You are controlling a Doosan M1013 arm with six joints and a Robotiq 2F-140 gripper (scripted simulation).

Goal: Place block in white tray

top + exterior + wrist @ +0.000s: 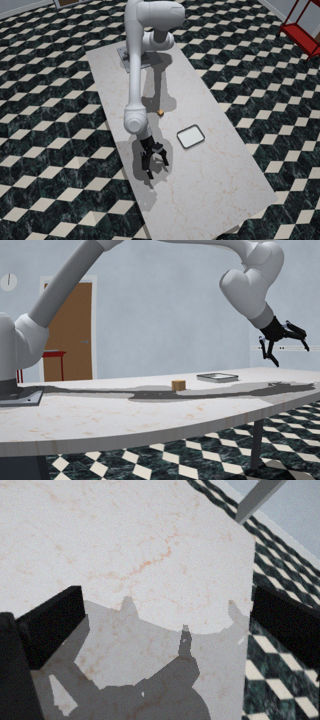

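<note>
The tan block is 40 cm behind my hand, 21 cm to the left of it and 9 cm below it. The rest, counted from my hand: white tray 14 cm behind, 32 cm to the left, 10 cm below.
</note>
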